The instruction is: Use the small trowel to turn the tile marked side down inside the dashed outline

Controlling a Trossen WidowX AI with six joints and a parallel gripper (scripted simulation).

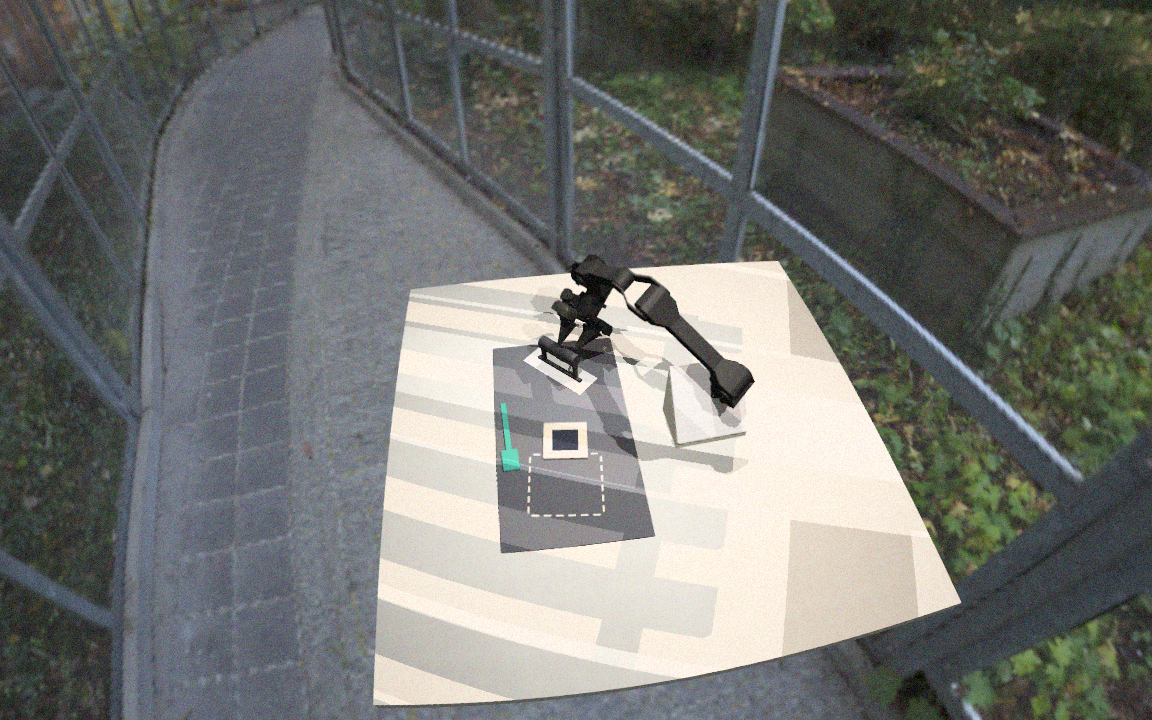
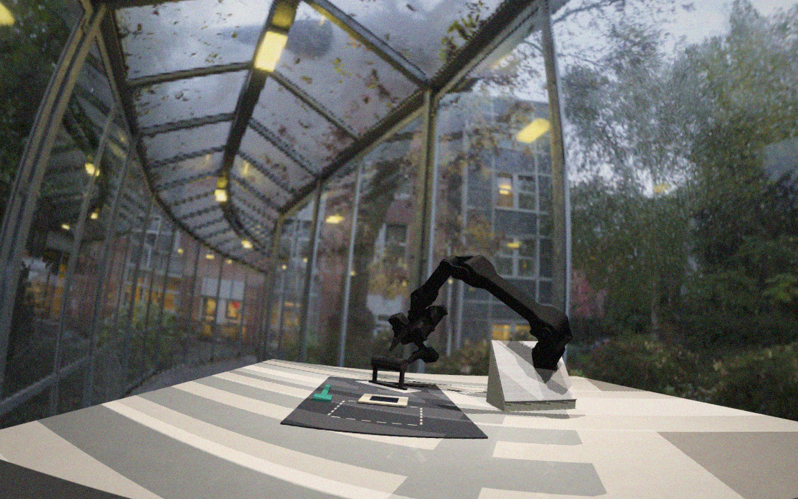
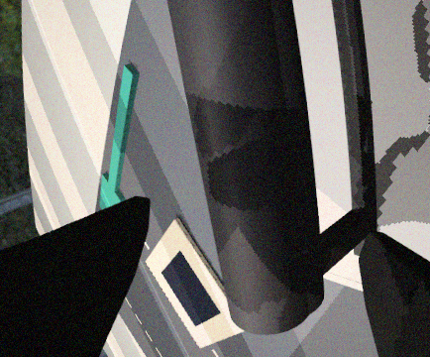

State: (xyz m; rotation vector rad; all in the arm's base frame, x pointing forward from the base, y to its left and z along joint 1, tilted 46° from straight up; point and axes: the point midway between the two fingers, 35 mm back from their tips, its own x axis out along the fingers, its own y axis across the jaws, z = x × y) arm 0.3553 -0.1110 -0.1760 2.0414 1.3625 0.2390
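My gripper tip is now 210 mm to the right of the dark mat, 110 mm above it and 20 mm short of it. Also, from my gripper tip: cream tile: 240 mm to the left, 80 mm below, 20 mm ahead; green trowel: 240 mm to the left, 160 mm ahead, 80 mm below.
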